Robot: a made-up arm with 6 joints.
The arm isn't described. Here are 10 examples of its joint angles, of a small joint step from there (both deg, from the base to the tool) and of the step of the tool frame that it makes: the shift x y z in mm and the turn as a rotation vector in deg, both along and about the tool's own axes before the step.
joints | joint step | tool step
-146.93 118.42 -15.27 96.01 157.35 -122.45 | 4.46 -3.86 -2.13 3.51 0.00 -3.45 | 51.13 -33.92 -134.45 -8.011 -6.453 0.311
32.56 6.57 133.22 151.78 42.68 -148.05 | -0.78 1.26 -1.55 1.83 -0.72 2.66 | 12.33 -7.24 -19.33 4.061 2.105 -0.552
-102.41 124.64 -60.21 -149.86 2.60 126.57 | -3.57 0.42 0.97 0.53 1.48 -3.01 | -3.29 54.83 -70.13 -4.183 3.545 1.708
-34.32 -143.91 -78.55 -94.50 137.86 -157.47 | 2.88 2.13 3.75 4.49 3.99 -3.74 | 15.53 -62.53 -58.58 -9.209 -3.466 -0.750
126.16 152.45 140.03 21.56 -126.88 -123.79 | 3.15 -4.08 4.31 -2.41 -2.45 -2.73 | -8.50 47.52 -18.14 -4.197 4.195 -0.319
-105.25 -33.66 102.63 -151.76 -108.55 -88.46 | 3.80 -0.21 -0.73 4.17 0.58 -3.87 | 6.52 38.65 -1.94 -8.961 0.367 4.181
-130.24 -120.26 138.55 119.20 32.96 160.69 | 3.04 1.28 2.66 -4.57 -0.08 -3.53 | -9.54 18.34 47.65 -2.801 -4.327 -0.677
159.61 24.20 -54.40 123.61 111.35 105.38 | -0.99 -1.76 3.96 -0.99 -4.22 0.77 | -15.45 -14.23 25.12 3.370 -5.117 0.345
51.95 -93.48 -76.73 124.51 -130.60 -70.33 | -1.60 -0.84 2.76 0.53 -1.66 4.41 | -9.46 28.69 -10.91 1.708 2.485 -0.545
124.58 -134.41 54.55 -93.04 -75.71 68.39 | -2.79 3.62 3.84 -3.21 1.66 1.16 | 66.20 122.65 49.58 7.114 -3.557 4.656
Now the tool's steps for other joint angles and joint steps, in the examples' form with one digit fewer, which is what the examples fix.
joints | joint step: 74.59 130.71 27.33 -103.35 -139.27 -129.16 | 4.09 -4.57 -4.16 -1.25 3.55 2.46
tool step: 35.0 114.0 102.0 0.06 3.01 -10.19
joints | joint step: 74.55 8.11 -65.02 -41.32 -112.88 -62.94 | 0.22 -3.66 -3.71 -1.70 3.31 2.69
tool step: 64.8 95.3 22.9 -1.48 0.20 -3.89
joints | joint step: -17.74 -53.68 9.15 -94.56 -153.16 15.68 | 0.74 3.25 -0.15 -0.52 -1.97 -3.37
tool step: -5.1 12.2 74.0 -2.02 2.33 -2.36
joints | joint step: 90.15 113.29 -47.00 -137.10 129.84 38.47 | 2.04 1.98 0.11 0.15 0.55 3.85
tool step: -37.7 37.3 -37.2 3.21 -1.99 -1.28
